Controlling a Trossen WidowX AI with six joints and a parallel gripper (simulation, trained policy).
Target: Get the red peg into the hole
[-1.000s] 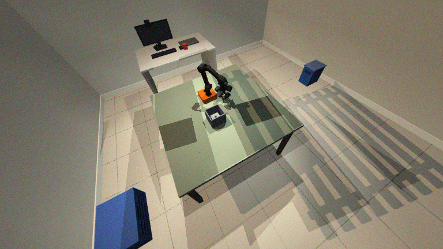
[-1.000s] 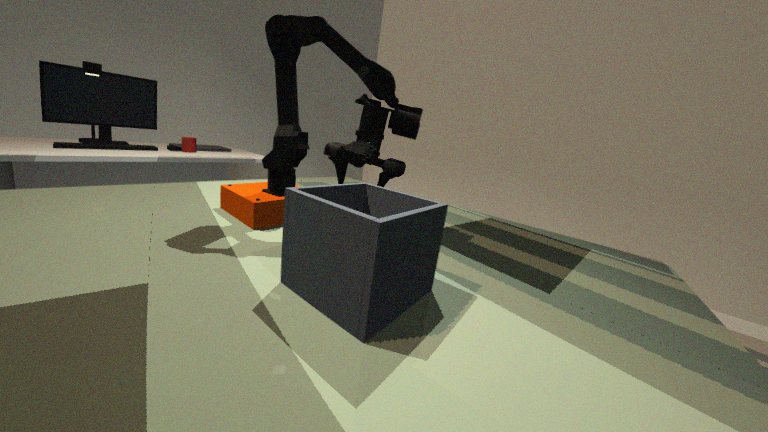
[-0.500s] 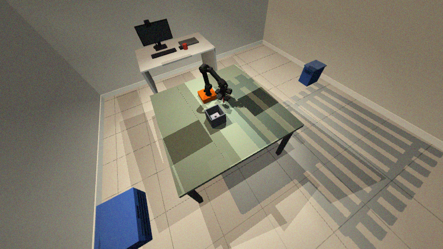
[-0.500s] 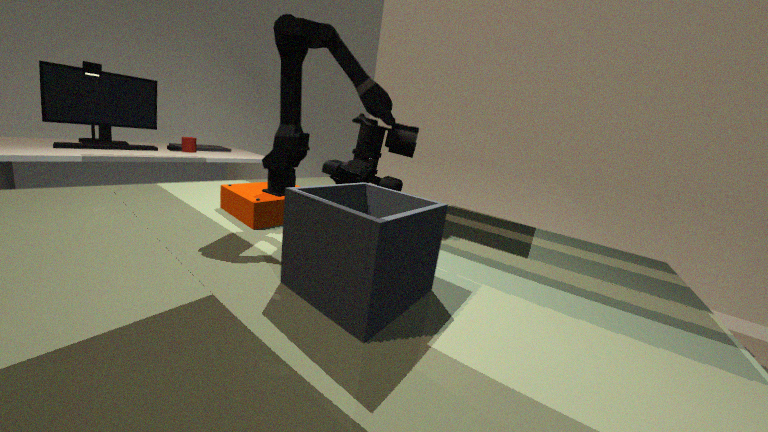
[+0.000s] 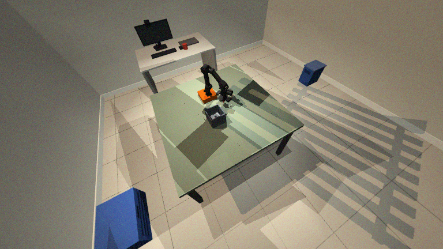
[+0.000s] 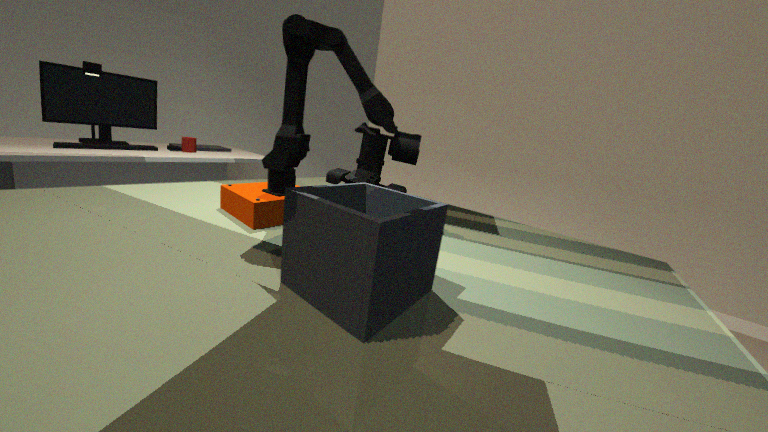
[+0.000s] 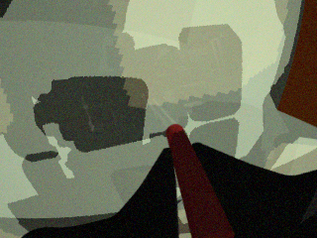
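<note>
The plate lies 160 mm ahead of my gripper tip, 220 mm to the right of it and 20 mm above it. Round my gripper tip: red peg (20 mm above).
</note>
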